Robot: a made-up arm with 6 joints. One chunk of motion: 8 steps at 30 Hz.
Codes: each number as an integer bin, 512 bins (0 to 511) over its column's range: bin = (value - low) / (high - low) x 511, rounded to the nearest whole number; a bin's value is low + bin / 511 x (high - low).
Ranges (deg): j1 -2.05..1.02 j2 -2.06..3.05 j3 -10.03..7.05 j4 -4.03..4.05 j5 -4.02..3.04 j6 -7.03..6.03
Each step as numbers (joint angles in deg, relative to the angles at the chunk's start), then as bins.
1 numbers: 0.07 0.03 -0.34 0.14 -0.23 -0.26
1 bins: 353 209 290 264 274 265
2 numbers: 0.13 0.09 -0.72 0.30 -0.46 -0.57
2 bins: 363 215 279 274 258 253
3 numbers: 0.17 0.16 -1.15 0.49 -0.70 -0.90
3 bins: 370 222 266 286 240 240
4 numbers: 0.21 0.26 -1.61 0.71 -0.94 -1.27
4 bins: 376 232 252 300 223 225
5 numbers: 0.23 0.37 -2.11 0.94 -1.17 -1.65
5 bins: 380 243 237 314 206 211
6 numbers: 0.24 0.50 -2.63 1.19 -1.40 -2.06
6 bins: 381 256 221 330 190 194
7 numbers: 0.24 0.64 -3.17 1.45 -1.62 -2.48
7 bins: 381 270 205 347 174 178
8 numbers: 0.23 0.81 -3.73 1.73 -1.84 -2.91
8 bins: 380 287 188 364 158 161
